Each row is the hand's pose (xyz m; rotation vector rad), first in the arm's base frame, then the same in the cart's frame.
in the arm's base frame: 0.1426 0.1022 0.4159 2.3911 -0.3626 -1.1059
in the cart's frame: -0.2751 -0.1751 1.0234 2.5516 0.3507 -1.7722
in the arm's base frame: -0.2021 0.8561 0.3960 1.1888 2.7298 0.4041
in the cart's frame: -0.6116 0.3495 1.5702 -0.9473 -2.3016 -0.9101
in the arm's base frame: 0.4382 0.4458 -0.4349 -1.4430 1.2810 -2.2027
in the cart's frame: -0.3546 0.6383 0.5123 -1.6545 1.7113 -1.2651
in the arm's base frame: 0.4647 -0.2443 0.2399 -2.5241 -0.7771 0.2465
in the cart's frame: -0.0455 -0.2735 0.5848 -1.7555 -0.7384 0.4533
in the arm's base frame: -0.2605 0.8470 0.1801 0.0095 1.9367 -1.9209
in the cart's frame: -0.7521 0.4449 1.4244 -0.3468 2.6442 -1.2104
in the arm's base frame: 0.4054 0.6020 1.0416 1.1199 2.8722 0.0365
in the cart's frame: 0.2094 -0.0494 1.7016 -0.7557 -2.4129 -0.6223
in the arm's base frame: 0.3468 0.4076 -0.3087 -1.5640 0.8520 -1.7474
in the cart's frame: -0.3865 0.5157 0.6107 -1.4883 1.2849 -0.9295
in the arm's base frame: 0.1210 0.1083 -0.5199 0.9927 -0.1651 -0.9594
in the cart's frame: -0.6731 0.3339 0.3461 1.3384 0.5700 -1.0709
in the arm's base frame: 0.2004 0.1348 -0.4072 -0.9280 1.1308 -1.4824
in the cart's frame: -0.5554 0.3140 0.4200 -0.8415 1.6478 -0.7462
